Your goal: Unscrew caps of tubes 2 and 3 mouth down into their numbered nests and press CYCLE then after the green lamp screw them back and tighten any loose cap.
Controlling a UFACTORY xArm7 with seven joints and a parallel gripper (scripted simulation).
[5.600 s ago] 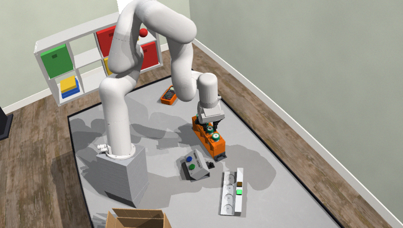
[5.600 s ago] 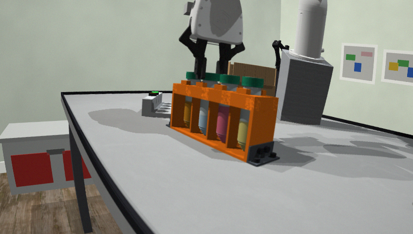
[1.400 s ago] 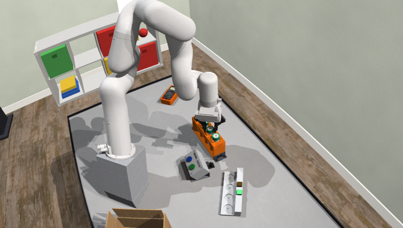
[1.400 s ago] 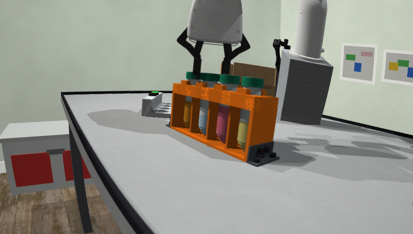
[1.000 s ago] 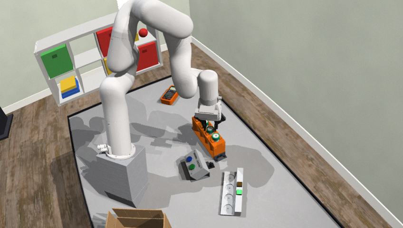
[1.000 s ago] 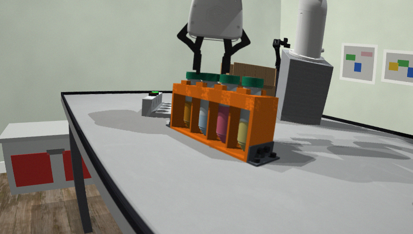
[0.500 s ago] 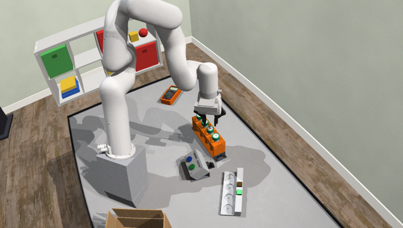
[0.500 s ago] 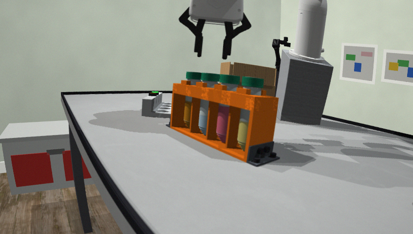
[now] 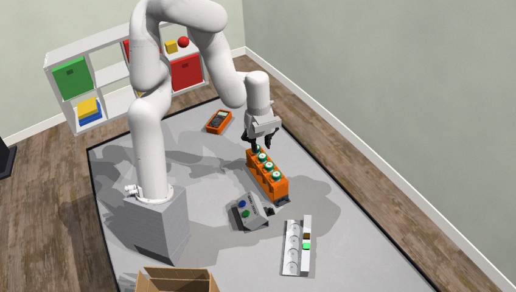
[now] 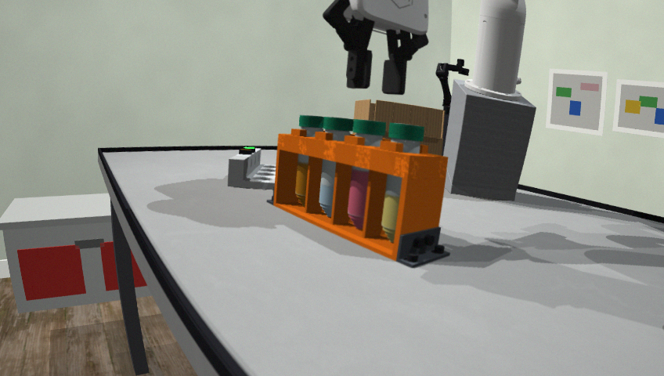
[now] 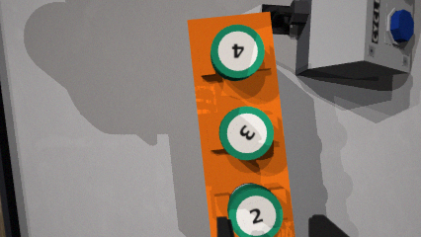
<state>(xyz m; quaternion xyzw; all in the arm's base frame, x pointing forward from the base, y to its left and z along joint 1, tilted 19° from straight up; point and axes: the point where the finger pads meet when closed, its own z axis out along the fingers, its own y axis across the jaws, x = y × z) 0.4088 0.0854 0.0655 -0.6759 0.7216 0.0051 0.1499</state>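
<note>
The cap 2 lies 60 mm below my hand. From my hand the other things lie so: tube 3 threaded neck: 60 mm to the right, 60 mm below; then cap 1: 50 mm to the left, 60 mm below; then cap 3: 60 mm to the right, 60 mm below.
</note>
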